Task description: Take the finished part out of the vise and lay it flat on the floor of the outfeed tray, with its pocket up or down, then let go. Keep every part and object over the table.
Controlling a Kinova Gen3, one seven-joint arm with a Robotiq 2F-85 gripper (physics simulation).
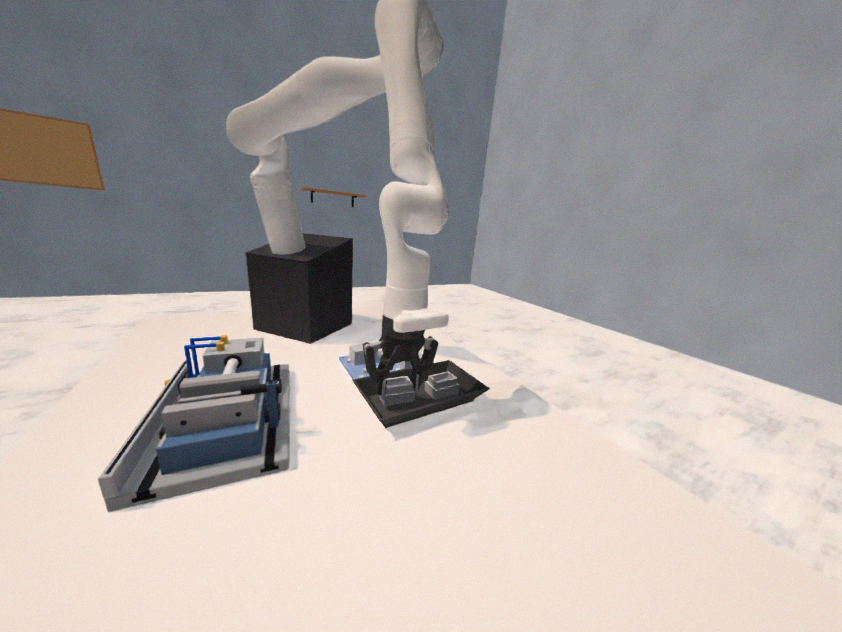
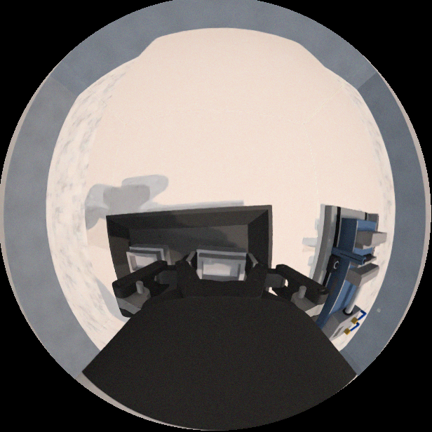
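Pixels of known places: gripper, fingertip midpoint: (image 1: 397,392); arm's base at its link origin: (image 1: 288,249).
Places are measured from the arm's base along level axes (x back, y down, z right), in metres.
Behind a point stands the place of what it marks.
The finished part (image 1: 397,392) @[y 0.201, x -0.524, z -0.078 m] (image 2: 221,266), a grey block with its pocket up, is level inside the black outfeed tray (image 1: 428,412) @[y 0.233, x -0.564, z -0.123 m] (image 2: 175,220). It is on or very close to the tray floor; a small gap beneath cannot be ruled out. My gripper (image 1: 399,383) @[y 0.208, x -0.515, z -0.084 m] (image 2: 221,260) points down and is shut on this part, one finger on each side. A second grey part (image 1: 442,386) @[y 0.212, x -0.530, z -0.180 m] (image 2: 144,261) lies beside it in the tray, pocket up, with a gap between them. The vise (image 1: 212,414) @[y 0.165, x -0.509, z 0.197 m] (image 2: 362,274) stands apart from the tray; no part shows between its jaws.
A blue plate (image 1: 351,367) @[y 0.241, x -0.326, z -0.066 m] with a grey block (image 1: 356,353) @[y 0.209, x -0.320, z -0.080 m] on it stands behind the tray, partly hidden by my gripper. The vise's grey base (image 1: 204,484) @[y 0.239, x -0.547, z 0.213 m] has raised rails, and blue tubes (image 1: 191,360) @[y 0.167, x -0.313, z 0.230 m] rise at its back. The black robot pedestal (image 1: 282,295) @[y 0.122, x -0.057, z 0.034 m] stands farther back.
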